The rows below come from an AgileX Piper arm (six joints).
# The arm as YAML. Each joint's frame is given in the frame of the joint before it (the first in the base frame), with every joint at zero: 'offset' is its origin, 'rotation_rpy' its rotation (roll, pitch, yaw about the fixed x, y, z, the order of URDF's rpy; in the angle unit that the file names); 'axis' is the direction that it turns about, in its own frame. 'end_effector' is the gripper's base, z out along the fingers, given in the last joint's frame.
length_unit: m
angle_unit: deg
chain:
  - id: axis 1
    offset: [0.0, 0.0, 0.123]
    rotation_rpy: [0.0, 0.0, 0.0]
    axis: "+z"
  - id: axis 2
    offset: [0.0, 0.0, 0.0]
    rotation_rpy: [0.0, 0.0, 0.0]
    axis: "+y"
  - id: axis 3
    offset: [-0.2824, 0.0, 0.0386]
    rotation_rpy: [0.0, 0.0, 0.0]
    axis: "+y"
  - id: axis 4
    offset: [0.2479, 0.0, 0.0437]
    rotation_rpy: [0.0, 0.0, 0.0]
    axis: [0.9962, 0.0, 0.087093]
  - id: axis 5
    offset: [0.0, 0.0, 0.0]
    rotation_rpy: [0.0, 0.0, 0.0]
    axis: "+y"
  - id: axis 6
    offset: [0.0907, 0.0, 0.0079]
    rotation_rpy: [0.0, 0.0, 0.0]
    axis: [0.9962, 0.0, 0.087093]
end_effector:
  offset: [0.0, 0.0, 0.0]
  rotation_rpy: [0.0, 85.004, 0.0]
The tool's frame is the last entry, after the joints.
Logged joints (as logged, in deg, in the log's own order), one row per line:
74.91, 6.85, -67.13, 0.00, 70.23, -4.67
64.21, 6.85, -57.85, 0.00, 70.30, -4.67
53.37, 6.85, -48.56, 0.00, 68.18, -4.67
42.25, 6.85, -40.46, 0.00, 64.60, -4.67
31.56, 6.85, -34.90, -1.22, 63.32, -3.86
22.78, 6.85, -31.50, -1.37, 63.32, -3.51
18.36, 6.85, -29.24, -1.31, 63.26, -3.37
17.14, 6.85, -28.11, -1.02, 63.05, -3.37
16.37, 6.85, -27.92, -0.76, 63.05, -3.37
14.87, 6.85, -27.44, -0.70, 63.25, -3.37
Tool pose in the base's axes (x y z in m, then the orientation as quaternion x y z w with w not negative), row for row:
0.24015, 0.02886, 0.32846, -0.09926, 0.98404, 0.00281, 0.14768
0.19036, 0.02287, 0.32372, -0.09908, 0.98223, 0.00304, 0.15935
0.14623, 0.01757, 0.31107, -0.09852, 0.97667, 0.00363, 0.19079
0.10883, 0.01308, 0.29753, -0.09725, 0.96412, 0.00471, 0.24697
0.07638, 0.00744, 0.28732, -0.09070, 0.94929, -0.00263, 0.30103
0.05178, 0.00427, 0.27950, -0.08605, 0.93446, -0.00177, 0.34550
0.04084, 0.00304, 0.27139, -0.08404, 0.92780, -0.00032, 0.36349
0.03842, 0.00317, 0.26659, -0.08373, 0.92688, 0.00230, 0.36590
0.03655, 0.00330, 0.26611, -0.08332, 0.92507, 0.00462, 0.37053
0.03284, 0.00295, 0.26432, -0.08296, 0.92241, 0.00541, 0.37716
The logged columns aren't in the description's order. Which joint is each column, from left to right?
Columns, left to right: axis 2, axis 1, axis 3, axis 4, axis 5, axis 6.
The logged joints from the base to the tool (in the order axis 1, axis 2, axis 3, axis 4, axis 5, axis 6), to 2 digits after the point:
6.85, 74.91, -67.13, 0.00, 70.23, -4.67
6.85, 64.21, -57.85, 0.00, 70.30, -4.67
6.85, 53.37, -48.56, 0.00, 68.18, -4.67
6.85, 42.25, -40.46, 0.00, 64.60, -4.67
6.85, 31.56, -34.90, -1.22, 63.32, -3.86
6.85, 22.78, -31.50, -1.37, 63.32, -3.51
6.85, 18.36, -29.24, -1.31, 63.26, -3.37
6.85, 17.14, -28.11, -1.02, 63.05, -3.37
6.85, 16.37, -27.92, -0.76, 63.05, -3.37
6.85, 14.87, -27.44, -0.70, 63.25, -3.37

